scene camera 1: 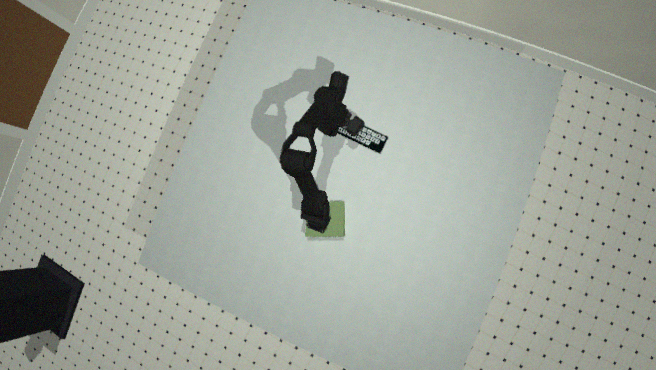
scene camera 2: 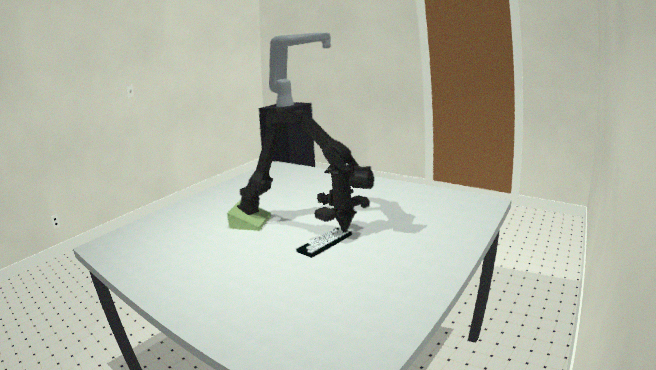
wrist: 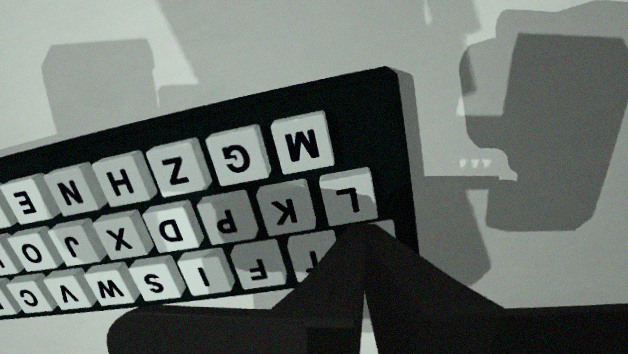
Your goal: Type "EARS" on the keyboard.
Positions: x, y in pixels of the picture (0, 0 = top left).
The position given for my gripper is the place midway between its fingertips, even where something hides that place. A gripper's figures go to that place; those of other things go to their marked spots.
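My gripper (wrist: 361, 237), 0.11 m from the lens. Black keyboard (wrist: 363, 109), 0.10 m from the lens.
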